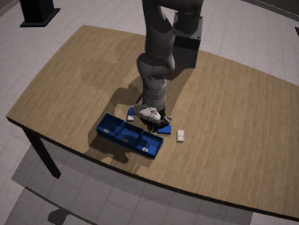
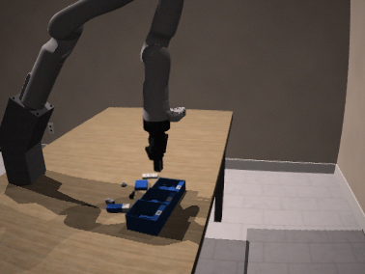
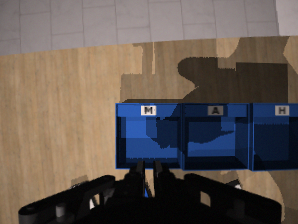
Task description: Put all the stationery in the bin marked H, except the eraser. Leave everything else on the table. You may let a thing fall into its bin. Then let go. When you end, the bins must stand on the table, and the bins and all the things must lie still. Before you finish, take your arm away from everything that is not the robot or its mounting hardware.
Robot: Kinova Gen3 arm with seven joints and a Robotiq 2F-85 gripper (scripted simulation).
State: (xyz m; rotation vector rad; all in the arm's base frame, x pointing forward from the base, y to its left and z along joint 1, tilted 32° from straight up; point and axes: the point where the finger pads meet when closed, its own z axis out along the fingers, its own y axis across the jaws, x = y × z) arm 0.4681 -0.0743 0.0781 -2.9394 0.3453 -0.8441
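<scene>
The flat blue pad is 9 cm below my hand, 6 cm behind it and 4 cm to the left of it. Round my hand: blue three-part bin: 9 cm to the right, 7 cm below, 1 cm ahead; then black bolt: 9 cm below, 8 cm behind, 3 cm to the right; then white domino: 11 cm to the left, 9 cm below, 4 cm behind.
</scene>
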